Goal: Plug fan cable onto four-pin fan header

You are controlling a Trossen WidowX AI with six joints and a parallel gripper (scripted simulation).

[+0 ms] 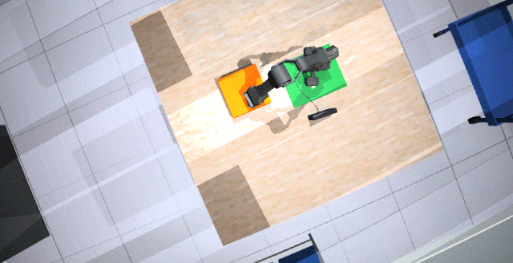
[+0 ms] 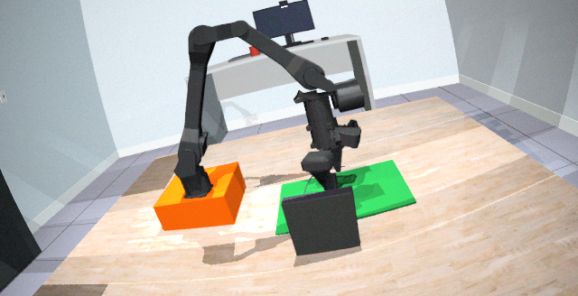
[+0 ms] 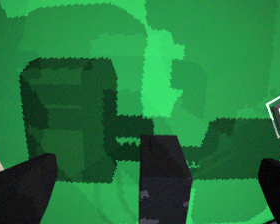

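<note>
Now: gripper tip 20 mm short of the green board, 30 mm to the left of it and 40 mm above it. Round my gripper tip: black plug 10 mm behind; then dark square fan 230 mm to the right, 30 mm above.
</note>
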